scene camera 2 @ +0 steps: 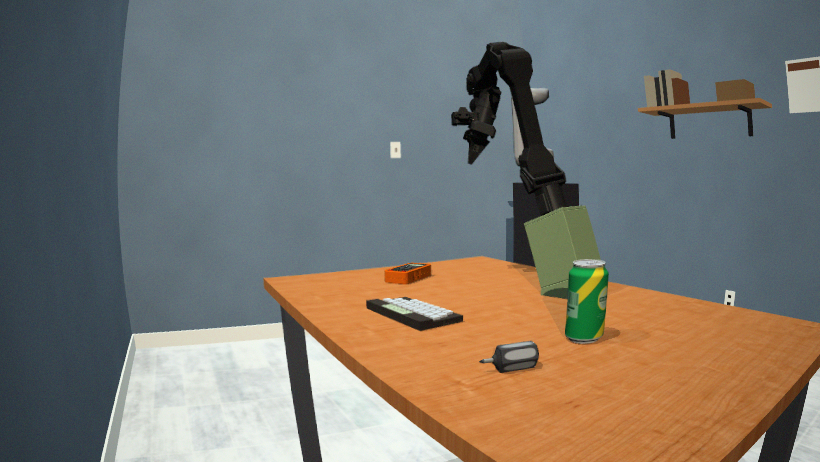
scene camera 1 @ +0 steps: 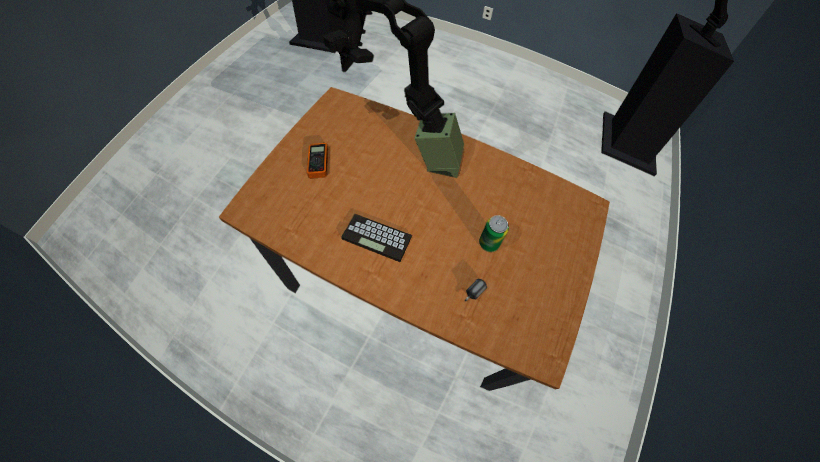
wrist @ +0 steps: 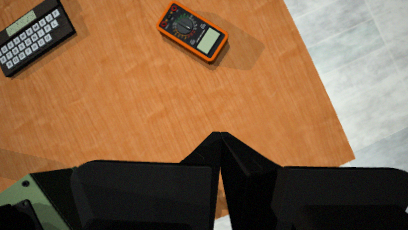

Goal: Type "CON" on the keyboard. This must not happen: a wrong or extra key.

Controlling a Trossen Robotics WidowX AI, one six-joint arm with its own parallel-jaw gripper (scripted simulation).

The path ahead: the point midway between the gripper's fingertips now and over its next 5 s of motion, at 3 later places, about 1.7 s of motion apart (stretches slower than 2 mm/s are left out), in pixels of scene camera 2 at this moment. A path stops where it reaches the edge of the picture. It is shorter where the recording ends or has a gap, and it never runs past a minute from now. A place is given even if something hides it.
The gripper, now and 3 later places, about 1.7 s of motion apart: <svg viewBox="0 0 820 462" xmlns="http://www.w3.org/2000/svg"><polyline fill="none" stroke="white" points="469,163 414,277 408,289 435,291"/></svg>
